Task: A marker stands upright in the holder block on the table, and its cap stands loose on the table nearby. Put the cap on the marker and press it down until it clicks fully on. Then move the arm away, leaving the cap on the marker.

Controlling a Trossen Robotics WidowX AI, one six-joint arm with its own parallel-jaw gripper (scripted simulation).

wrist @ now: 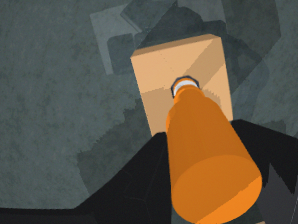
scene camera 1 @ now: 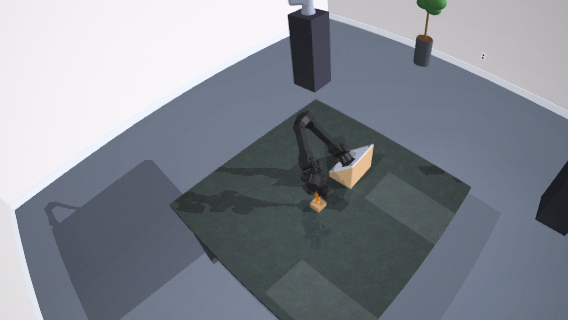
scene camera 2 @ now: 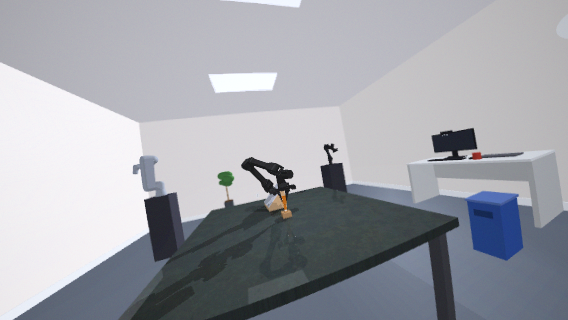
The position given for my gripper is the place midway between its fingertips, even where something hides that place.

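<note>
An orange cap is held in my gripper (wrist: 199, 136).
</note>
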